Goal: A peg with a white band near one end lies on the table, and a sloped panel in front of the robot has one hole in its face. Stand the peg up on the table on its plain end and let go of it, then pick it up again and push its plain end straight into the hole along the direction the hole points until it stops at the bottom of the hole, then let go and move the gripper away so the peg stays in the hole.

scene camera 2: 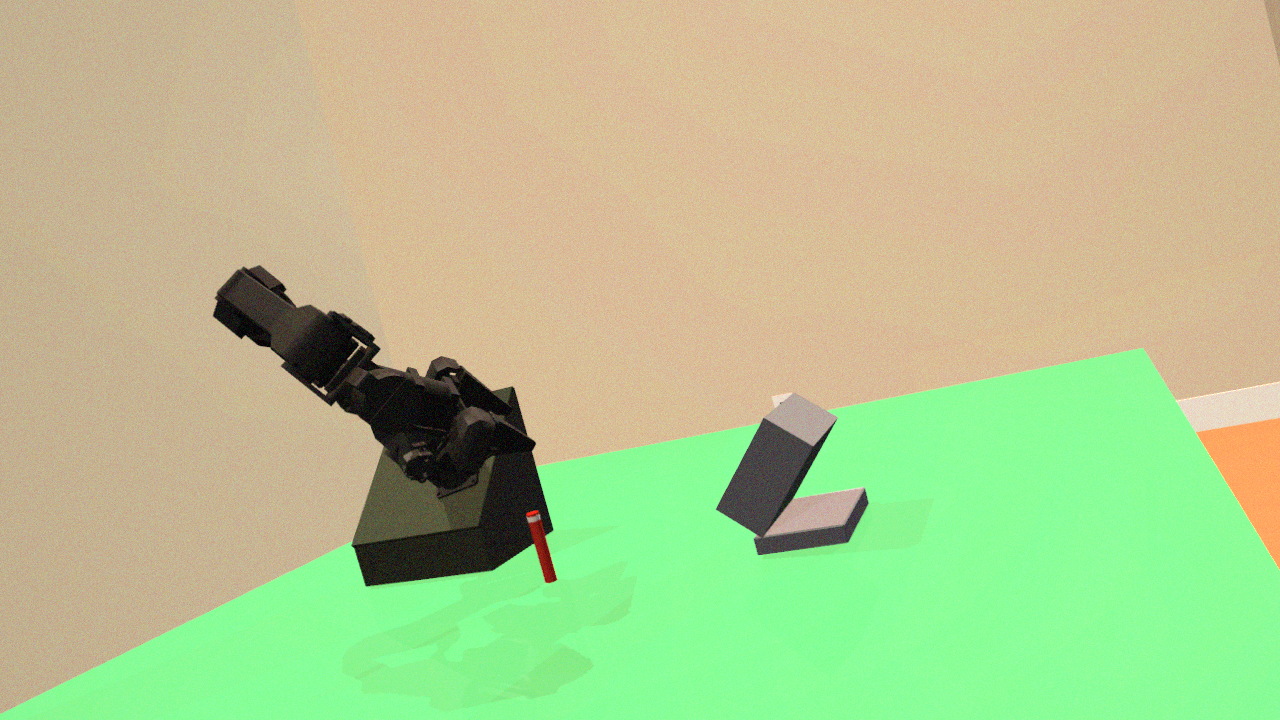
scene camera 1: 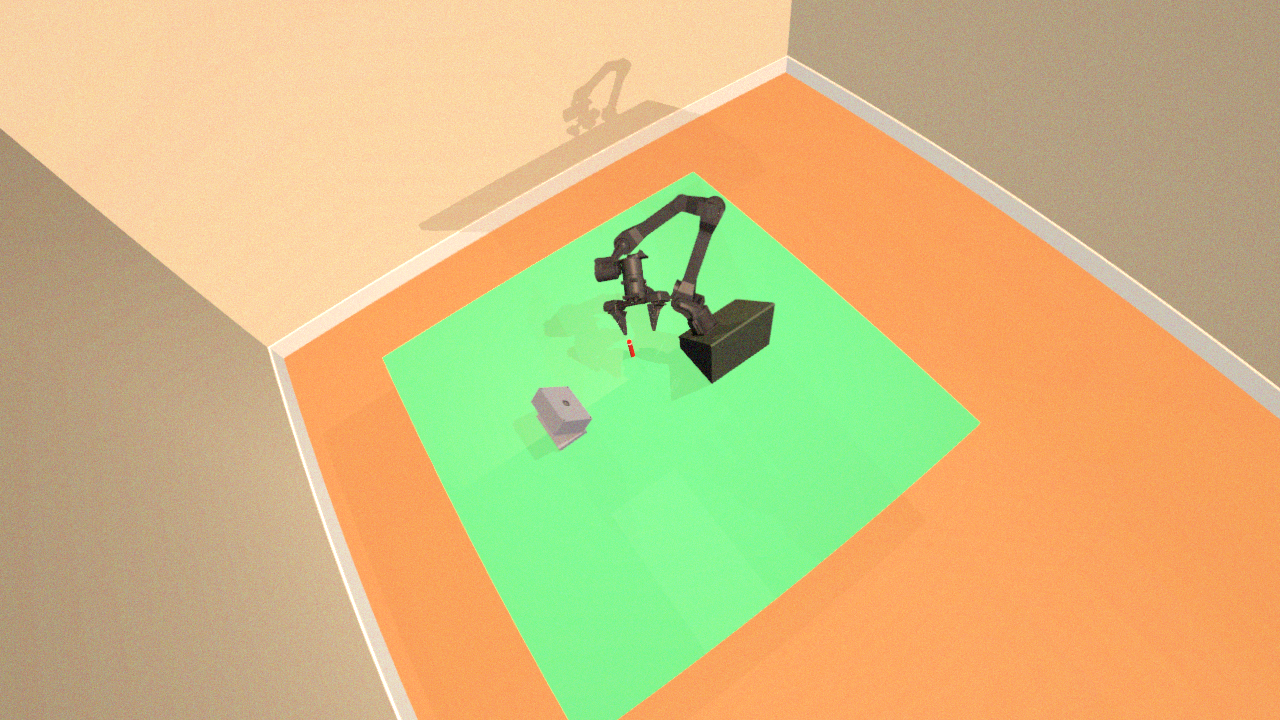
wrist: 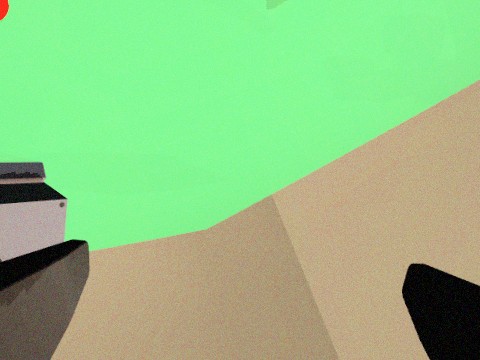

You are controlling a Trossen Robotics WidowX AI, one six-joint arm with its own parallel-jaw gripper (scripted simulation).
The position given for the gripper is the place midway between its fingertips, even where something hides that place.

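The gripper [scene camera 2: 522,428] is open and there's nothing in it. You'd also find the gripper in scene camera 1 [scene camera 1: 639,333], and it's there in the wrist view [wrist: 252,270] too.
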